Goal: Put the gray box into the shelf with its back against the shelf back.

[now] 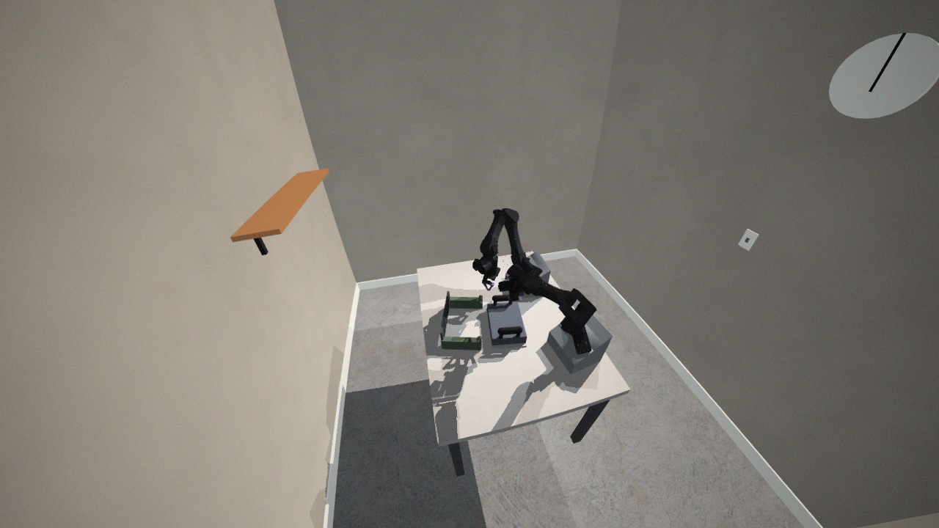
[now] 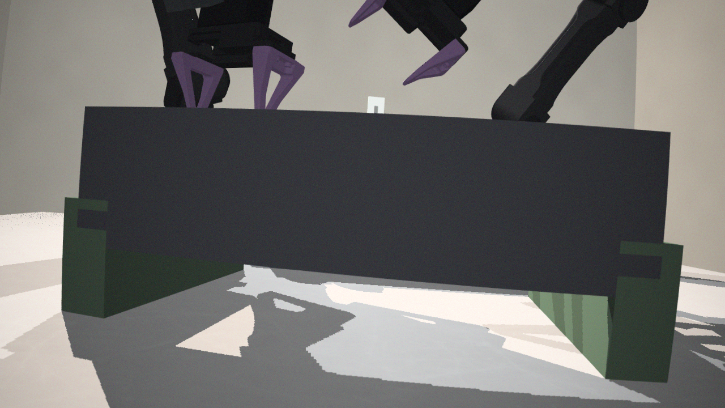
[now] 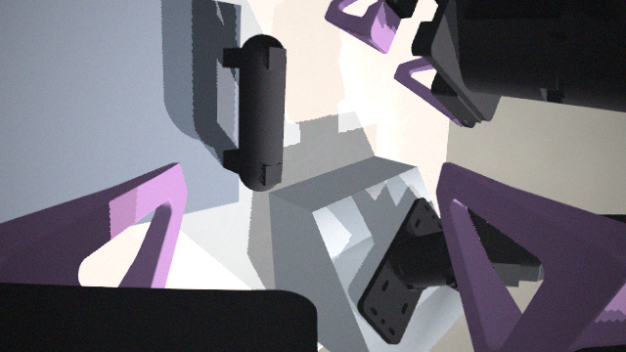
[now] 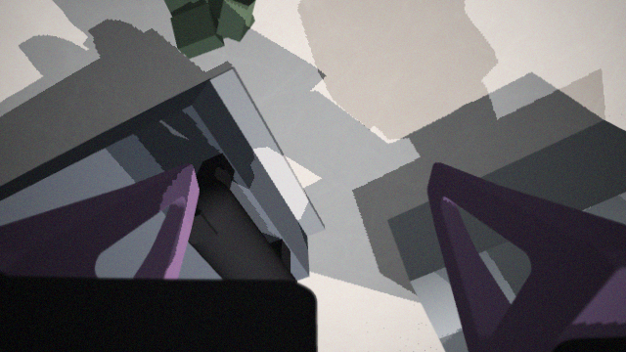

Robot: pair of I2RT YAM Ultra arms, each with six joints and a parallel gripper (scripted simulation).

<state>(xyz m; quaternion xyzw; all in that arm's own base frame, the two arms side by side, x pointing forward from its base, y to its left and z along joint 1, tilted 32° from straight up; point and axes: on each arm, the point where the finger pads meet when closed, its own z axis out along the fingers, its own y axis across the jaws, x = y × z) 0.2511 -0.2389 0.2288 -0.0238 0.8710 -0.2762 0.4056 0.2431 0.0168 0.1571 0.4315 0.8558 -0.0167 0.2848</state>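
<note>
Right now my left hand is 10 mm short of the gray box, 30 mm to the right of it and 200 mm above it. Round my left hand: dark panel: 320 mm ahead, 80 mm to the right, 180 mm below.
My right hand is 20 cm to the right of the gray box, 10 cm above it and 1 cm past it. The rest, counted from my right hand: dark panel: 29 cm ahead, 9 cm to the left, 8 cm below.
</note>
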